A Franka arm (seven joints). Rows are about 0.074 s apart.
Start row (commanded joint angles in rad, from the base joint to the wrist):
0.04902, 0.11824, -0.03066, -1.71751, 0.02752, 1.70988, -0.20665
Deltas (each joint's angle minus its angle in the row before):
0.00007, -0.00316, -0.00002, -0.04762, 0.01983, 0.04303, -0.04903
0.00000, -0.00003, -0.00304, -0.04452, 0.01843, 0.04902, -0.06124
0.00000, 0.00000, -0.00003, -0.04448, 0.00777, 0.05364, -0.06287
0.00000, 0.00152, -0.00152, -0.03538, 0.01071, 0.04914, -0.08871
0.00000, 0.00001, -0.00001, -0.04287, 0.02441, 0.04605, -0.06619
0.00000, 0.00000, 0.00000, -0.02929, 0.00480, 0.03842, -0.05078
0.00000, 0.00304, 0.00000, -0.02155, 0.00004, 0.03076, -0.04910
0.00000, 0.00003, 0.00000, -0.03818, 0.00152, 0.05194, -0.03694
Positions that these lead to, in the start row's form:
0.04909, 0.11508, -0.03068, -1.76513, 0.04735, 1.75291, -0.25568
0.04909, 0.11505, -0.03372, -1.80965, 0.06578, 1.80193, -0.31692
0.04909, 0.11505, -0.03375, -1.85413, 0.07355, 1.85557, -0.37979
0.04909, 0.11657, -0.03527, -1.88951, 0.08426, 1.90471, -0.46850
0.04909, 0.11658, -0.03528, -1.93238, 0.10867, 1.95076, -0.53469
0.04909, 0.11658, -0.03528, -1.96167, 0.11347, 1.98918, -0.58547
0.04909, 0.11962, -0.03528, -1.98322, 0.11351, 2.01994, -0.63457
0.04909, 0.11965, -0.03528, -2.02140, 0.11503, 2.07188, -0.67151

